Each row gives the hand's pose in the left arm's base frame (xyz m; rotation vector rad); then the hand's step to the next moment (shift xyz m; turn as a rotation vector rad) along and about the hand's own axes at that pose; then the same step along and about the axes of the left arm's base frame.
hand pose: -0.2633 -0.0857 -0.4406 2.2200 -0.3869 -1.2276
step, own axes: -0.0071 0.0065 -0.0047 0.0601 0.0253 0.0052
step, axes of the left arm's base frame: 0.0003 0.0000 0.0107 0.0284 -0.0520 -0.0277
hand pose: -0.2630 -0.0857 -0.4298 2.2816 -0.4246 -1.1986
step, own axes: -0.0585 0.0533 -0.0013 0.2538 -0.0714 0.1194
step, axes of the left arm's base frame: -0.0333 -0.0139 0.0704 0.0451 -0.1040 -0.2663
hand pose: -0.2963 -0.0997 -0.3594 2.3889 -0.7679 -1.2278
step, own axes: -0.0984 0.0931 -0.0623 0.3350 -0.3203 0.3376
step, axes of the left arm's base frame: -0.0243 -0.0107 0.1467 -0.0194 0.0318 -0.5722
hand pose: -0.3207 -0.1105 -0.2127 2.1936 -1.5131 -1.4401
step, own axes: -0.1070 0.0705 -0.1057 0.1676 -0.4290 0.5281
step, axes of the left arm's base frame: 0.0258 0.0064 0.1640 -0.0969 0.2901 -0.6304
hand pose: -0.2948 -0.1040 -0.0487 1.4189 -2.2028 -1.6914
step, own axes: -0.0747 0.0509 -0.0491 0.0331 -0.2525 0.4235
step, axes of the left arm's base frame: 0.0367 0.0117 0.0954 -0.0761 0.2989 -0.3861
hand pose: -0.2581 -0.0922 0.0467 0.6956 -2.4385 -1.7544
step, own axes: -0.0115 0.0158 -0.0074 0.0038 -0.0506 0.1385
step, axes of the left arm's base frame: 0.0074 0.0019 0.0194 -0.0289 0.1085 -0.0956
